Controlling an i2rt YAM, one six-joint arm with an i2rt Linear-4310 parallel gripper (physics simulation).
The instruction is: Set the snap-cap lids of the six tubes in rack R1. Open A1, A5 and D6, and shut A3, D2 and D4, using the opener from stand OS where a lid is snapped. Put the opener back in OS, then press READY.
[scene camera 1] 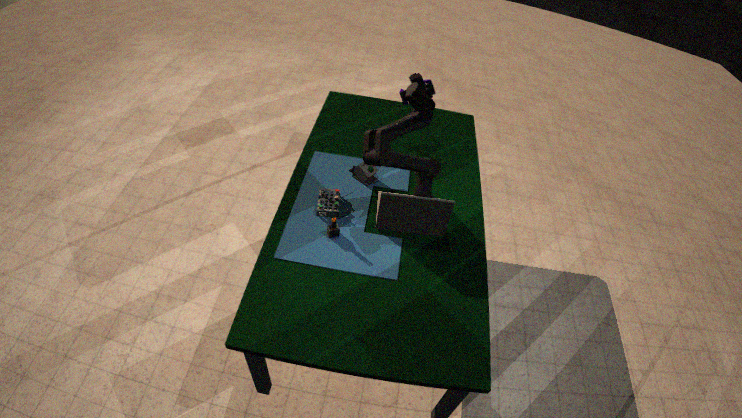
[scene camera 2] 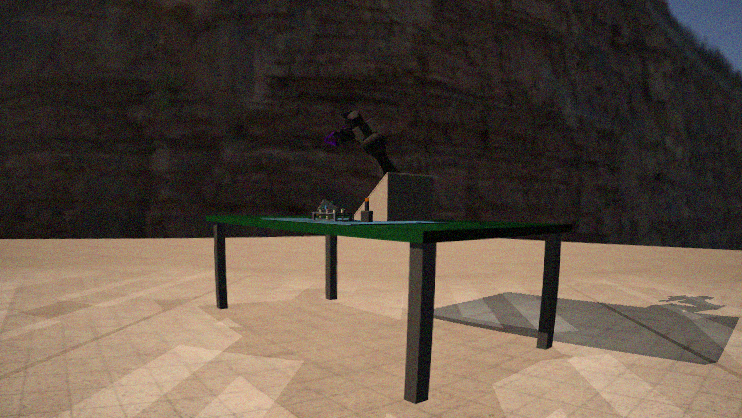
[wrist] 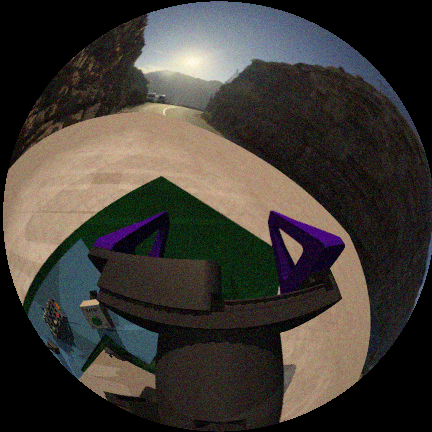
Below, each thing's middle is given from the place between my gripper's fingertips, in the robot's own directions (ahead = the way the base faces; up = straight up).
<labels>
Right now my hand is 34 cm above the grey box with green button (wrist: 96, 314), 20 cm to the right of it and 14 cm short of it.
</labels>
